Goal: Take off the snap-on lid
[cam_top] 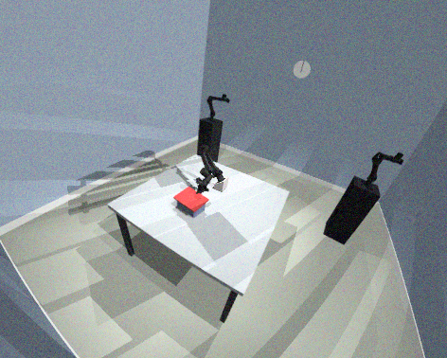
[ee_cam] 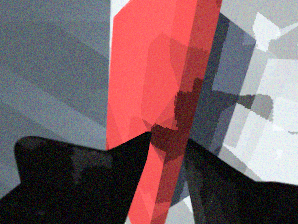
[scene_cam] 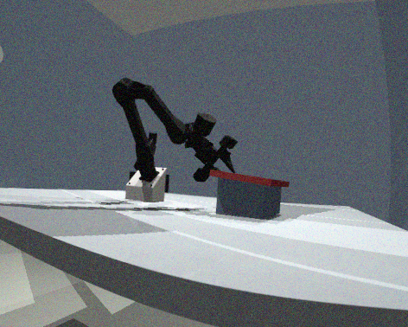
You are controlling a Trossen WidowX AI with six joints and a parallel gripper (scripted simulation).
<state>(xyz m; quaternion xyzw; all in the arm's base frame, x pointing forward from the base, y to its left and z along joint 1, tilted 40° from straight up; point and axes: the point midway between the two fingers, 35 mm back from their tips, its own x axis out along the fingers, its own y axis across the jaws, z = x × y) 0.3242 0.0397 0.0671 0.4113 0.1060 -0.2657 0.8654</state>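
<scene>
Now: gripper tip 8 cm short of the red lid. Round my gripper tip: blue-grey storage box: 7 cm ahead, 6 cm below.
</scene>
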